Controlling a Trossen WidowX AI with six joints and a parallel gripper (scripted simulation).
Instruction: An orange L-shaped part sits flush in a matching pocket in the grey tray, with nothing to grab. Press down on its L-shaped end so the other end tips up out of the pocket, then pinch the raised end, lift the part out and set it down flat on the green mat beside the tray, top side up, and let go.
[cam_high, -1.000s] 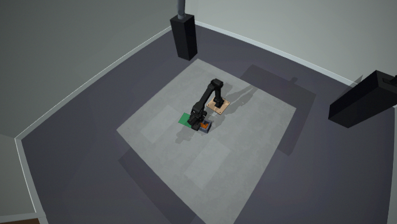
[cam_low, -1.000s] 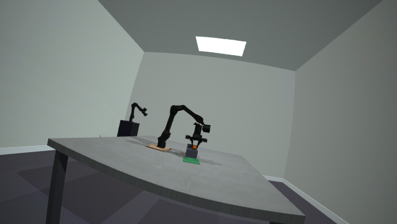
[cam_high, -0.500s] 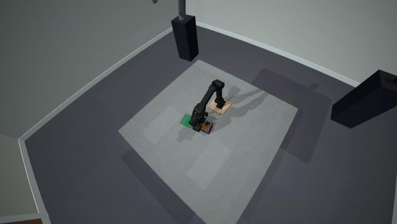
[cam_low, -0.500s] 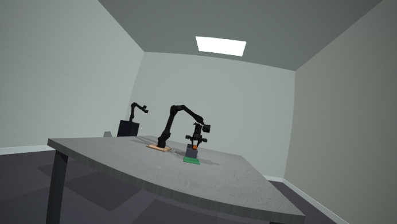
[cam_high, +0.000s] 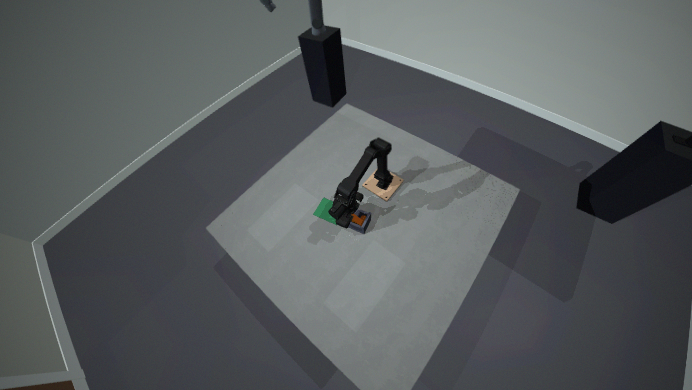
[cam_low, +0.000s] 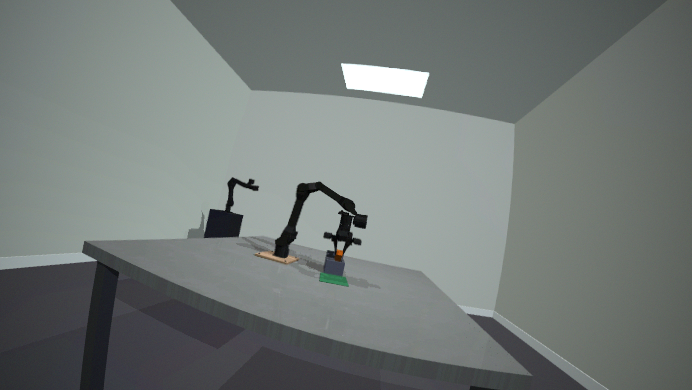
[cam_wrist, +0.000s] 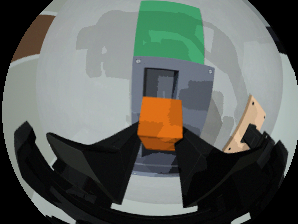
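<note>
Now: gripper tip 15 cm to the left of the green mat and 10 cm above it. The rest, counted from my gripper tip: orange L-shaped part (3 cm to the left, 3 cm below, 2 cm behind).
</note>
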